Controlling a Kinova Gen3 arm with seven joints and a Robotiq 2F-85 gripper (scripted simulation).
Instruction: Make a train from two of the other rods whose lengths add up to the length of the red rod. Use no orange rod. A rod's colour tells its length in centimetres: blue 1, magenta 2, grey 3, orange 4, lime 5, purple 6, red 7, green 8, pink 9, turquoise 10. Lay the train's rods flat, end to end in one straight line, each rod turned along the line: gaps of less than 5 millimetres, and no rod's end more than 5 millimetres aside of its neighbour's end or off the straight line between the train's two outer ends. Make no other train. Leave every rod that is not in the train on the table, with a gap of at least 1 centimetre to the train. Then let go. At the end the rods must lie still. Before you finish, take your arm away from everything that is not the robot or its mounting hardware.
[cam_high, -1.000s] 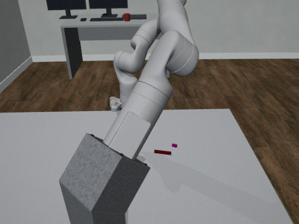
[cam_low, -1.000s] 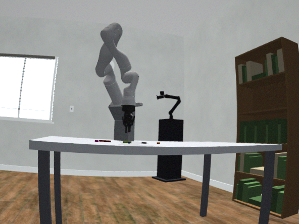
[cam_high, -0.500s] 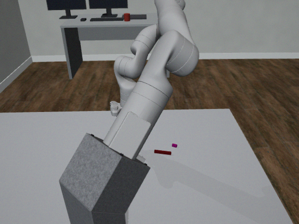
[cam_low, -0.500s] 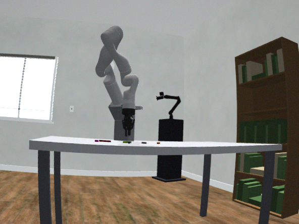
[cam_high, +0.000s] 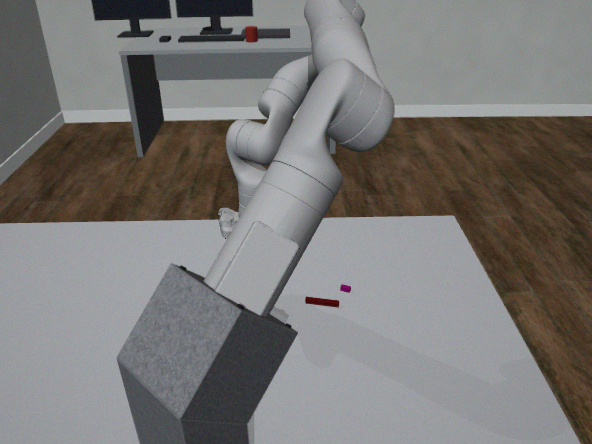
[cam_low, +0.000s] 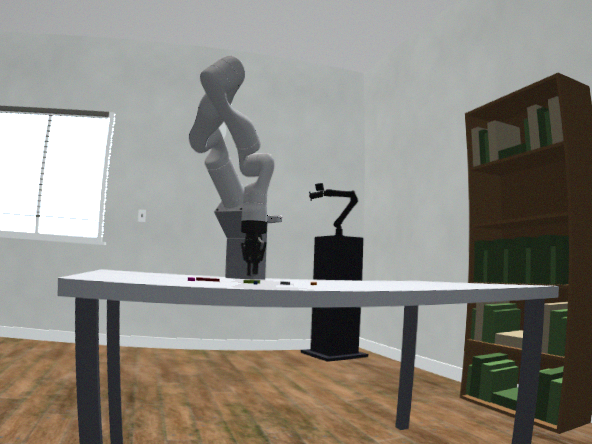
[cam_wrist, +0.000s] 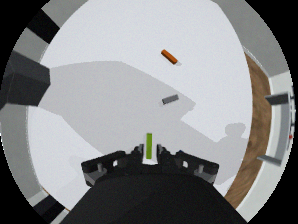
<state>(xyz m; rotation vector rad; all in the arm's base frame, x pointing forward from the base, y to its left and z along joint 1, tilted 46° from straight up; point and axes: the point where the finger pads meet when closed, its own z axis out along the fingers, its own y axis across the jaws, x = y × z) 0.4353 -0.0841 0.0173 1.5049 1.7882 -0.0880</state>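
Now: the lime rod 40 mm below my hand. The rest, counted from my hand: grey rod: 40 mm ahead, 90 mm to the left, 40 mm below; then red rod: 60 mm behind, 120 mm to the right, 40 mm below; then blue rod: 60 mm ahead, 20 mm to the right, 40 mm below.
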